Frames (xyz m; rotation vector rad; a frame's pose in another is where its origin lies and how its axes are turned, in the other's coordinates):
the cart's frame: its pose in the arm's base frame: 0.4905 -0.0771 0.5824 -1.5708 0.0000 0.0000
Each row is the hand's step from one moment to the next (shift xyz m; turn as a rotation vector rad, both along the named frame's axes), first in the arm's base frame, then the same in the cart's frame.
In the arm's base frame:
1: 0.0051 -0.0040 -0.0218 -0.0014 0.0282 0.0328
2: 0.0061 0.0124 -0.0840 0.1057 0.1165 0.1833
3: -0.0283 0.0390 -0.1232 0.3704 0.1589 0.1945
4: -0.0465 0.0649 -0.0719 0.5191 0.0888 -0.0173
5: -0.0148 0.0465 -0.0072 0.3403 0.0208 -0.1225
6: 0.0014 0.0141 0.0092 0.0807 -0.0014 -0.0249
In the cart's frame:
1: 0.0051 0.0218 -0.0040 -0.0014 -0.0328 0.0282
2: 0.0061 0.0840 0.0124 0.1057 -0.1833 0.1165
3: -0.0283 0.1232 0.0390 0.3704 -0.1945 0.1589
4: -0.0465 0.0719 0.0649 0.5191 0.0173 0.0888
5: -0.0148 0.0072 0.0465 0.3403 0.1225 0.0208
6: 0.0014 -0.0092 0.0141 0.0807 0.0249 -0.0014

